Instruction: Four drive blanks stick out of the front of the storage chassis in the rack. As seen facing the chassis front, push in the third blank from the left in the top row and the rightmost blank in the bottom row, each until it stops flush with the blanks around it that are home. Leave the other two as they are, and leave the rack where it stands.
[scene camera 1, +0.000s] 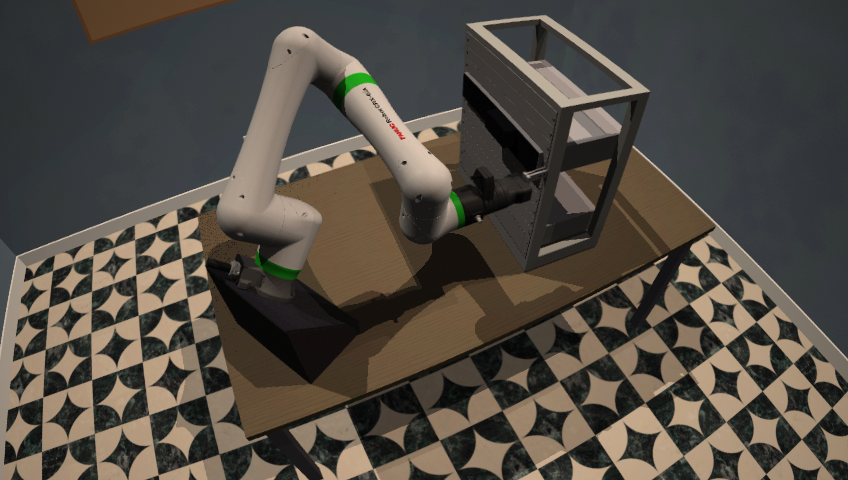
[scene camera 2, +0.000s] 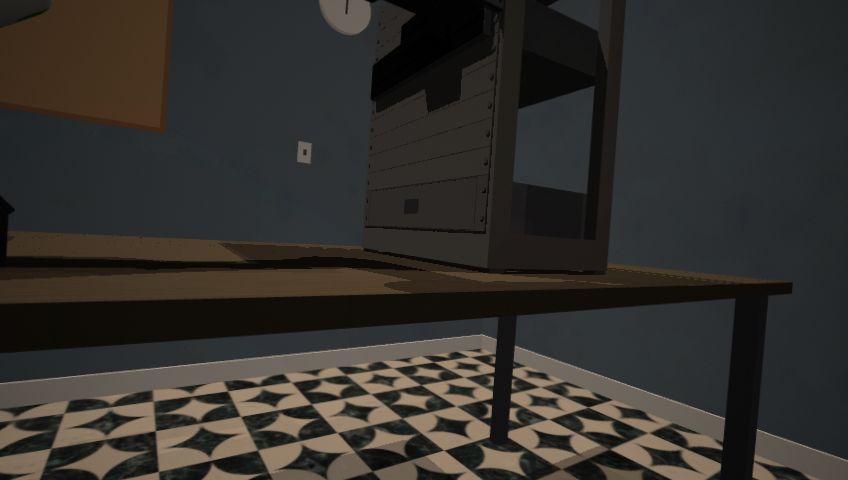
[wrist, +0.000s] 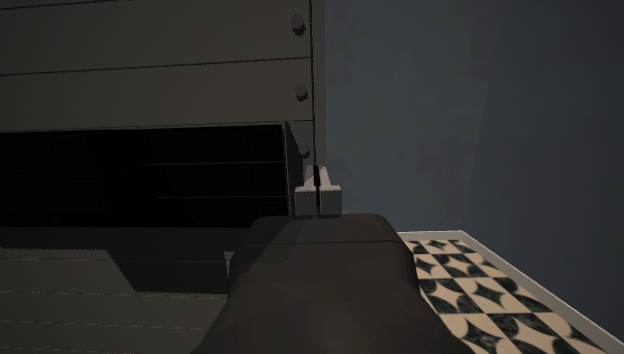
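Pixels of known places: gripper, fingertip midpoint: (scene camera 1: 545, 171) (scene camera 2: 500, 4) (wrist: 316, 178); arm's base, link origin: (scene camera 1: 267, 288).
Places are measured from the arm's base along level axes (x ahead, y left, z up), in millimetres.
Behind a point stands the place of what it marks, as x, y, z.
The storage chassis (scene camera 1: 498, 124) {687, 175, 263} (scene camera 2: 428, 47) {713, 185, 210} (wrist: 200, 180) {729, 99, 224} is a dark block across the front of the grey rack (scene camera 1: 601, 99) {879, 16, 422} (scene camera 2: 505, 148) {777, 2, -1} (wrist: 320, 75) {757, 3, 300}. In the wrist view its blanks are very dark, with faint square outlines and thin row lines. Which blanks stick out, and how far, cannot be told. My gripper (scene camera 1: 543, 171) {755, 8, 221} (wrist: 316, 178) {755, 8, 221} is shut and empty. Its pale fingertips are beside the chassis's right end, near the rack's right front post; contact cannot be told. The gripper body hides part of the rack front in the wrist view.
Grey panels (scene camera 1: 511, 83) {731, 215, 365} (scene camera 2: 428, 136) {733, 200, 47} (wrist: 150, 95) {739, 140, 292} with side screws lie above and below the chassis. The rack stands on the wooden table (scene camera 1: 333, 208) {217, 450, -196} (scene camera 2: 238, 291) {406, -199, -196}. The black robot base (scene camera 1: 285, 321) {51, -161, 68} stands at the table's other end. A wall is behind the rack.
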